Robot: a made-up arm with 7 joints. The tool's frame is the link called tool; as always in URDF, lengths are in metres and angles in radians. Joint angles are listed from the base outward. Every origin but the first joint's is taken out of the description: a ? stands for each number. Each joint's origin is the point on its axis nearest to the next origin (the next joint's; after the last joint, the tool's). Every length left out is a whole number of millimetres.
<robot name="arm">
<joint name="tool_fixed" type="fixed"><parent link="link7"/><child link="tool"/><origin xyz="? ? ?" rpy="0 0 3.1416"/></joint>
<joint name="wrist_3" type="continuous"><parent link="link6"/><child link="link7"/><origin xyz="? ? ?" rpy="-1.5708 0 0"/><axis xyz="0 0 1"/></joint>
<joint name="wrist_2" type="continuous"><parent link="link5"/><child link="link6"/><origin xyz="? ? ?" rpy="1.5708 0 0"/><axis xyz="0 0 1"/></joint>
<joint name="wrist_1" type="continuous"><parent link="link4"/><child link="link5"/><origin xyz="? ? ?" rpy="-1.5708 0 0"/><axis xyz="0 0 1"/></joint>
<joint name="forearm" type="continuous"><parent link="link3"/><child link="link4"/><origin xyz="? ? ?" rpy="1.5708 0 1.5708"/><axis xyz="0 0 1"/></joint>
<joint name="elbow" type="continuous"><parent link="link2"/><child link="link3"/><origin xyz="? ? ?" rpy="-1.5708 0 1.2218"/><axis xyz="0 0 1"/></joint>
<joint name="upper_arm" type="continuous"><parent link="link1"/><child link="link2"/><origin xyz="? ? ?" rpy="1.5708 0 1.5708"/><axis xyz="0 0 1"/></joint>
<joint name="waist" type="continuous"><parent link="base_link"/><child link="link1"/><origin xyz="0 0 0" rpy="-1.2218 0 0"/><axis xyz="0 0 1"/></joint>
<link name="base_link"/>
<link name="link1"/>
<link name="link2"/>
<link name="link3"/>
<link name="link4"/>
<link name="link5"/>
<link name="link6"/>
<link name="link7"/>
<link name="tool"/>
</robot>
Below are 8 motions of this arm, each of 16 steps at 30 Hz.
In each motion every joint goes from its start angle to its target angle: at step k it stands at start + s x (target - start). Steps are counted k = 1, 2, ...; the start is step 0. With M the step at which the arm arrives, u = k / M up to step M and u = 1 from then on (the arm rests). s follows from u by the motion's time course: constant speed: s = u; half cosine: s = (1 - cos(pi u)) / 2; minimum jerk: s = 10 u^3 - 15 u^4 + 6 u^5.
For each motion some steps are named. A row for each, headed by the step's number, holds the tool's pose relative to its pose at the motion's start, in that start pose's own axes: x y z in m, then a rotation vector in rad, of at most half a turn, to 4 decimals.
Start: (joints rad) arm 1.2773 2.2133 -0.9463 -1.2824 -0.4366 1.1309 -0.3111
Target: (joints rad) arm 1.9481 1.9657 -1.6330 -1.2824 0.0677 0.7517 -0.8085
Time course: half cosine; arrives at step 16
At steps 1, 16:
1: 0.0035 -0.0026 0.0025 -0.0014 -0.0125 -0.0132
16: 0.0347 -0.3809 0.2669 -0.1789 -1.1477 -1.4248

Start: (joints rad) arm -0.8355 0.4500 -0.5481 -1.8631 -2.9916 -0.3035 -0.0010
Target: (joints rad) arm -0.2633 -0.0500 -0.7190 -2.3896 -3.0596 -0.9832 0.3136
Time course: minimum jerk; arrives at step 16
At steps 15, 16:
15: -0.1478 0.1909 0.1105 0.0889 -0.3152 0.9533
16: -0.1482 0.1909 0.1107 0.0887 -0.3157 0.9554

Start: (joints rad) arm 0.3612 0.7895 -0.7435 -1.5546 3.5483 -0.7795 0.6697
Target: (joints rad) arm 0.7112 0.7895 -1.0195 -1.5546 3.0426 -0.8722 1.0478
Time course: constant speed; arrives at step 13
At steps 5, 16:
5: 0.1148 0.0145 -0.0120 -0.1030 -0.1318 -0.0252
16: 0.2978 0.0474 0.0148 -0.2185 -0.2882 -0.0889

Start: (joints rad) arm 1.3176 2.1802 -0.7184 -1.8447 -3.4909 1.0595 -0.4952
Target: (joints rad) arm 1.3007 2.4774 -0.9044 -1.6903 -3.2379 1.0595 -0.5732
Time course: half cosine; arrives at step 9
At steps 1, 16:
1: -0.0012 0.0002 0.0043 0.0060 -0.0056 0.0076
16: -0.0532 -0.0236 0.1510 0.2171 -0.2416 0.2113

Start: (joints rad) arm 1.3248 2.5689 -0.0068 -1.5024 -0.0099 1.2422 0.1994
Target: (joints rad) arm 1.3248 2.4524 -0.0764 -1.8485 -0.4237 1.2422 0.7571
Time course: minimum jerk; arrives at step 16
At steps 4, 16:
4: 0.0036 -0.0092 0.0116 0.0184 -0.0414 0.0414
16: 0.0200 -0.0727 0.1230 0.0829 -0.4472 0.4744

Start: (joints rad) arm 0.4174 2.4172 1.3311 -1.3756 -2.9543 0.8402 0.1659
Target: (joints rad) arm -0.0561 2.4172 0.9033 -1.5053 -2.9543 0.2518 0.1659
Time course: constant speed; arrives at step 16
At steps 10, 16:
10: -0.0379 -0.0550 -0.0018 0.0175 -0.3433 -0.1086
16: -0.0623 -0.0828 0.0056 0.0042 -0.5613 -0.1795

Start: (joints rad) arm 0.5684 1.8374 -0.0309 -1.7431 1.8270 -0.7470 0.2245
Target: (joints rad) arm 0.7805 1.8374 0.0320 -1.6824 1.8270 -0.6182 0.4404
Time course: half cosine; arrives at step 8
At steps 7, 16:
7: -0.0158 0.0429 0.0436 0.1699 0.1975 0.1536
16: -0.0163 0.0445 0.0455 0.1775 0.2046 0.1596

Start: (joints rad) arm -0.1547 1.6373 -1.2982 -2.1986 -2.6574 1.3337 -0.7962
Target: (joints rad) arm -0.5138 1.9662 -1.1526 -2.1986 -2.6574 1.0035 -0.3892
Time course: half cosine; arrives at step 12
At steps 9, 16:
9: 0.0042 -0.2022 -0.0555 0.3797 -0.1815 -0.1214
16: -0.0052 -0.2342 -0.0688 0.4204 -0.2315 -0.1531

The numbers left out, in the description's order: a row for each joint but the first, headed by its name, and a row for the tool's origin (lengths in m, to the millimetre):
tool: 0 0 0
wrist_3: 0 0 0
wrist_2: 0 0 0
wrist_1: 0.042 -0.349 0
forearm: 0 -0.046 0
elbow: 0.387 -0.141 0
upper_arm: 0 0 0

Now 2 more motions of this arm.
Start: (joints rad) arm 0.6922 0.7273 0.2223 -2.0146 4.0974 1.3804 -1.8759
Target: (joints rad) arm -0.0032 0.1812 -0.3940 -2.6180 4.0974 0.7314 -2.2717
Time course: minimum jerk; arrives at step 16
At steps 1, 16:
1: -0.0011 0.0002 0.0001 0.0005 -0.0012 0.0015
16: -0.4161 -0.1184 -0.1386 -0.1068 -0.1425 0.9001

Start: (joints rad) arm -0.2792 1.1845 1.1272 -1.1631 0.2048 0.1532 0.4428
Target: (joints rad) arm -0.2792 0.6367 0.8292 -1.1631 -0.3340 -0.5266 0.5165
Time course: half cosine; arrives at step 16
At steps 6, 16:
6: -0.1158 -0.0108 0.0557 -0.1019 -0.0026 -0.1108
16: -0.3259 -0.0778 0.2437 -0.5271 0.0143 -0.1984

